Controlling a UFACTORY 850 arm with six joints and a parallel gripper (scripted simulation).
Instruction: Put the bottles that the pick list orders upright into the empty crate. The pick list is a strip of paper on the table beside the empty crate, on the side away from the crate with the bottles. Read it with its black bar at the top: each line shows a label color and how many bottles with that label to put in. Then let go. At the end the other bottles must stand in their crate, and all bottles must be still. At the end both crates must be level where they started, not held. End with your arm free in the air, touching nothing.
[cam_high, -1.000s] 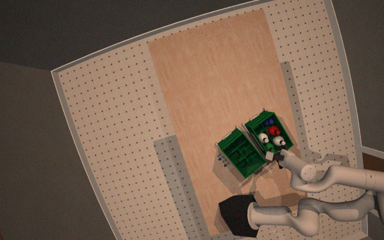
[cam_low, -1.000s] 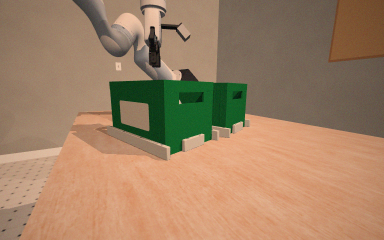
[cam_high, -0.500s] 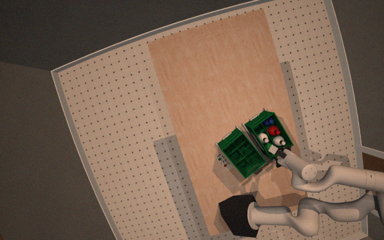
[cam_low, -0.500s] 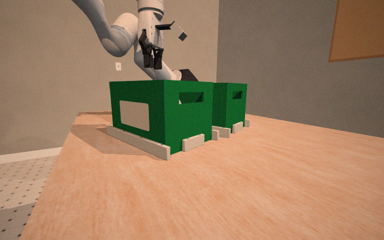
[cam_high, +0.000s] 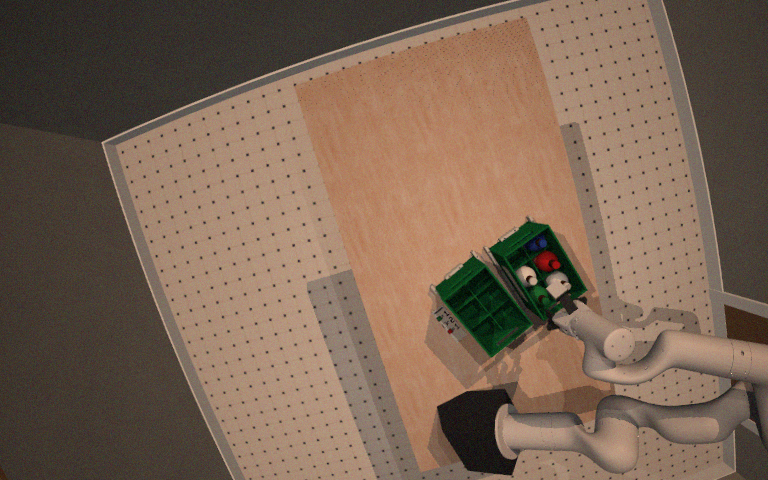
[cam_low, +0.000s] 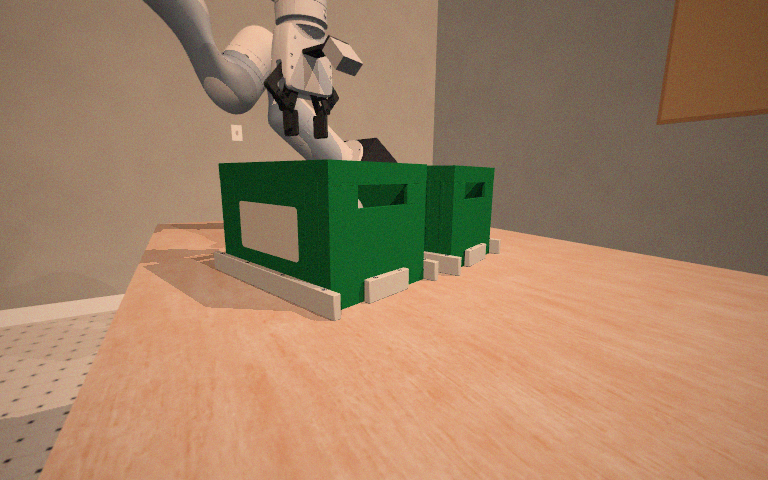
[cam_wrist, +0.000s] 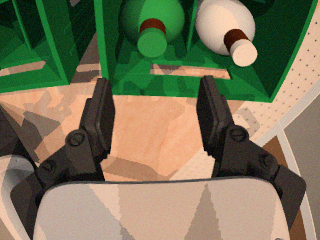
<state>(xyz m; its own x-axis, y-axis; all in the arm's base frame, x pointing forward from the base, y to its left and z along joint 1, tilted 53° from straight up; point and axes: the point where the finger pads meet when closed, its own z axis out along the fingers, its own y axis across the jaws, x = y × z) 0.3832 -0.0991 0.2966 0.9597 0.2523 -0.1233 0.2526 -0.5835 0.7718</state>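
Right now the green bottle is 15 cm below my hand. From my hand the other things lie so: red bottle 10 cm ahead, 7 cm to the right, 15 cm below; pick list 33 cm to the left, 24 cm below; blue bottle 19 cm ahead, 6 cm to the right, 15 cm below.
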